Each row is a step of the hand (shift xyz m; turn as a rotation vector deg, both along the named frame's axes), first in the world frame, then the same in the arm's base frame.
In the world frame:
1: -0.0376 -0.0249 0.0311 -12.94 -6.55 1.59
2: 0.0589 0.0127 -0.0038 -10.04 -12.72 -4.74
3: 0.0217 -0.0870 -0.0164 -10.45 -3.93 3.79
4: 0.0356 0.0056 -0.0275 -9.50 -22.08 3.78
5: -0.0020 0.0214 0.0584 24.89 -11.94 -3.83
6: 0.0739 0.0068 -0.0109 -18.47 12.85 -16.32
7: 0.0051 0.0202 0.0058 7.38 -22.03 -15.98
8: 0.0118 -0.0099 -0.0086 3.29 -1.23 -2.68
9: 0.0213 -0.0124 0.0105 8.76 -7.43 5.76
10: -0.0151 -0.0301 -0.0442 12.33 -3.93 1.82
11: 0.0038 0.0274 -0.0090 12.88 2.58 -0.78
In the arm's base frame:
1: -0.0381 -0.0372 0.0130 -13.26 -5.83 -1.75
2: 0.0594 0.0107 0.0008 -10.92 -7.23 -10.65
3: 0.0159 -0.0616 -0.0652 -10.55 -5.07 1.41
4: 0.0350 0.0195 -0.0212 -10.69 -19.81 -9.23
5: 0.0010 -0.0167 0.0599 24.00 -8.22 -11.54
6: 0.0738 0.0096 -0.0093 -18.14 20.54 -4.65
7: 0.0065 0.0128 0.0162 5.56 -8.75 -26.22
8: 0.0109 -0.0034 -0.0134 3.13 0.47 -3.08
9: 0.0208 -0.0169 0.0000 8.47 -9.67 -0.18
10: -0.0182 0.0019 -0.0525 12.12 -4.64 -1.55
11: 0.0052 0.0274 0.0084 12.98 2.14 0.10

